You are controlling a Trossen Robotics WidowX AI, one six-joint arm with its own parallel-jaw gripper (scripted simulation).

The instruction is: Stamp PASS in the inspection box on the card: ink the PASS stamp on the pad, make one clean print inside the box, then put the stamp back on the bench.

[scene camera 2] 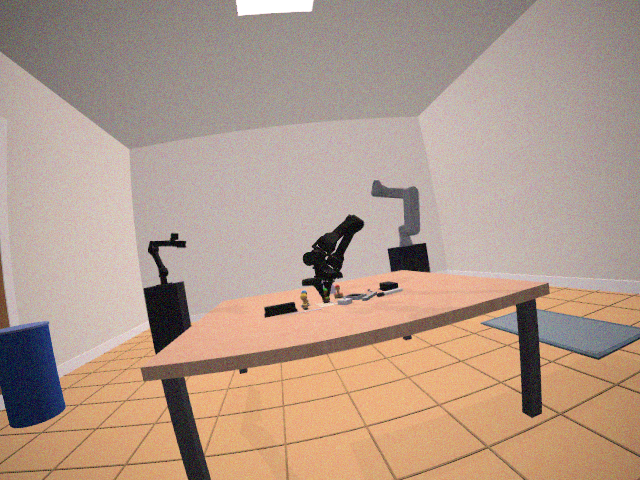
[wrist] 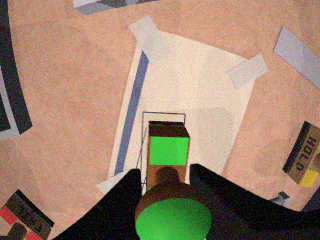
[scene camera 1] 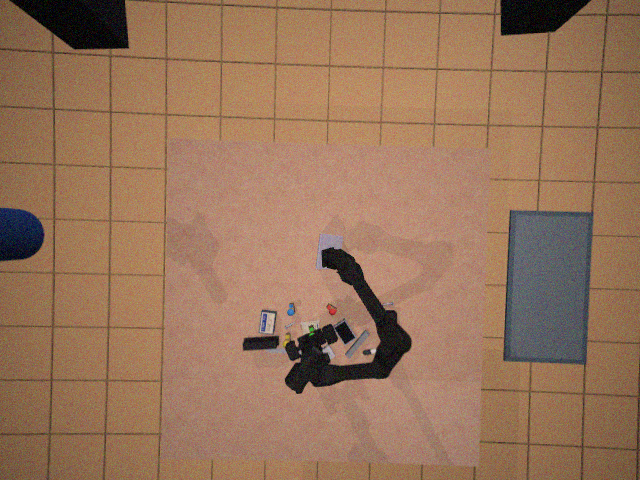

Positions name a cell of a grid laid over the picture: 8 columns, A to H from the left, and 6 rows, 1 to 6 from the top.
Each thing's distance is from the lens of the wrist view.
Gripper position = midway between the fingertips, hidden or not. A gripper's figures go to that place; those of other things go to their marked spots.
my gripper (wrist: E5): 10 cm
cream card (wrist: E2): 11 cm
